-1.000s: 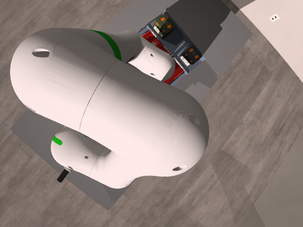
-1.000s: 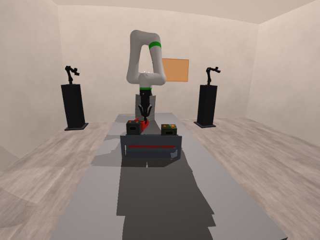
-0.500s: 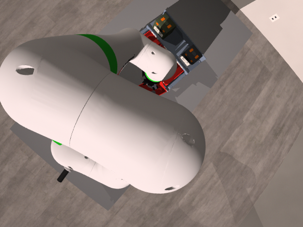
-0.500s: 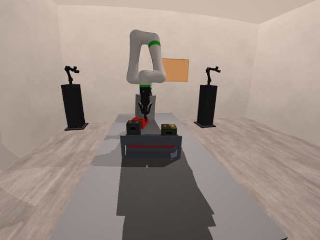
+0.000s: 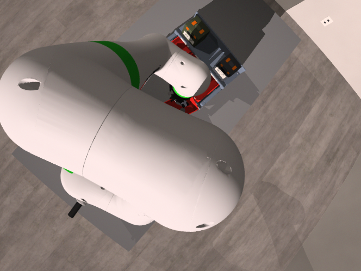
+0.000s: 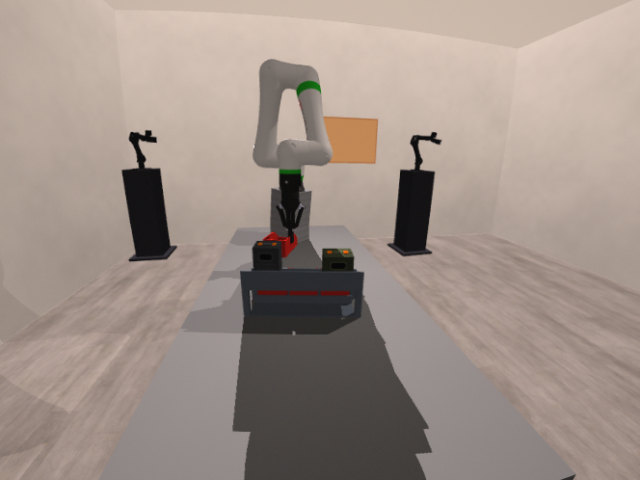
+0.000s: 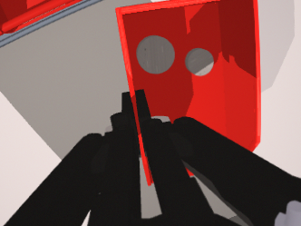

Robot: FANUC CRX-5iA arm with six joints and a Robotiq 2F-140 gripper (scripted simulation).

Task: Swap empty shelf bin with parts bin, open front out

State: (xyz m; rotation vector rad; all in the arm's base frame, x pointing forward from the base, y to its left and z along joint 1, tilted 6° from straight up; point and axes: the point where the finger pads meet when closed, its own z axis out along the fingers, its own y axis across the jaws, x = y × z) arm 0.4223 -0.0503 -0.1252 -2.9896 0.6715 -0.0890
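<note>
Now: hand 20 mm short of the grey disc, 40 mm to the left of it and 60 mm above it. Also, from my hand: grey shelf (240 mm ahead, 20 mm to the left, 90 mm below); then grey part (260 mm ahead, 110 mm to the left, 140 mm below).
</note>
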